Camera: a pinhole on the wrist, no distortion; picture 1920 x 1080 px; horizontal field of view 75.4 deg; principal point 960.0 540.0 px. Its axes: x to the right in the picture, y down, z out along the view. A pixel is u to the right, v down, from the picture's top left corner.
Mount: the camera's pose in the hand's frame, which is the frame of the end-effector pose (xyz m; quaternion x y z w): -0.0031 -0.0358 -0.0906 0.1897 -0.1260 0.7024 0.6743
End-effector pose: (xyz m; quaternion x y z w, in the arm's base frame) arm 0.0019 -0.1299 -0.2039 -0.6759 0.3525 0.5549 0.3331
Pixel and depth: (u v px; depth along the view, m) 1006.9 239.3 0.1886
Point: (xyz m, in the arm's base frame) 0.0616 -0.0134 -0.2697
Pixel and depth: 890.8 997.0 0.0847
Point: 0.0722 -0.0976 -0.1715
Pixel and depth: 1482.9 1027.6 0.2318
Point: -0.0486 0.0468 -0.1558
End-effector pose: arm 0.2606 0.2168 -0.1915 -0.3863 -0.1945 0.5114 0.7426
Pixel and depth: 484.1 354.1 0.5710
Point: 0.3883 0.3800 0.3599
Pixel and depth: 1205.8 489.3 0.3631
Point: 0.1752 0.3347 0.0680
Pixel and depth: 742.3 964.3 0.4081
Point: 0.2193 0.1695 0.1990
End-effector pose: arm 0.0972 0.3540 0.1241 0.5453 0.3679 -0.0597 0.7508
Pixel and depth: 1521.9 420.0 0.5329
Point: 0.3809 -0.0561 0.0949
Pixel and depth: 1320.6 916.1 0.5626
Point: 0.1825 -0.1705 0.1557
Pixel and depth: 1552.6 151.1 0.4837
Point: 0.4307 0.0293 0.0426
